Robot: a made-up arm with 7 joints.
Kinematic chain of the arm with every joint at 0, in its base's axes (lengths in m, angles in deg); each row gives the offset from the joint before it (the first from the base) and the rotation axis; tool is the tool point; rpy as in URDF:
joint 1: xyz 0 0 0.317 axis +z
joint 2: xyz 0 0 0 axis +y
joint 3: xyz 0 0 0.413 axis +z
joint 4: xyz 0.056 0 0 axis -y
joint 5: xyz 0.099 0 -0.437 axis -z
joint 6: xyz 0 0 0 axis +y
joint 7: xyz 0.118 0 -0.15 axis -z
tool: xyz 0 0 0 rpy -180 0 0
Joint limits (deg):
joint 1: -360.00..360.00
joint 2: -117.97..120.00
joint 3: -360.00..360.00
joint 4: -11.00..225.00
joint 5: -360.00..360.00
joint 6: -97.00..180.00
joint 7: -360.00..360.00
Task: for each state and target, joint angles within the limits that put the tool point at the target. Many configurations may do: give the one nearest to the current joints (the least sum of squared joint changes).
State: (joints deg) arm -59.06 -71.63 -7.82 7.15 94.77 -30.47 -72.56
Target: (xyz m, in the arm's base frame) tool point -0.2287 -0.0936 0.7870
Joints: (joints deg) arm -62.69 -78.57 -8.68 41.96 82.52 -29.00 -72.56
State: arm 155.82 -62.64 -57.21 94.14 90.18 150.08 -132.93
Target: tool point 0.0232 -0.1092 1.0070
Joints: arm 146.52 -48.64 -13.19 91.09 88.89 145.24 -132.93
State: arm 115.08 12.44 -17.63 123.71 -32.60 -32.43 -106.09
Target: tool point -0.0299 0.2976 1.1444
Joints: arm 107.81 -6.24 -26.66 109.66 -37.16 -56.56 -106.09
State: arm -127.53 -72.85 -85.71 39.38 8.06 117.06 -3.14
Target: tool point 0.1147 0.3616 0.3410
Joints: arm -177.03 -74.32 -94.28 59.45 4.18 139.67 -3.14
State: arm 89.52 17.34 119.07 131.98 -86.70 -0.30 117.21
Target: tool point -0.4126 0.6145 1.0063
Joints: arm 92.94 52.57 101.43 135.68 -84.69 12.36 117.21
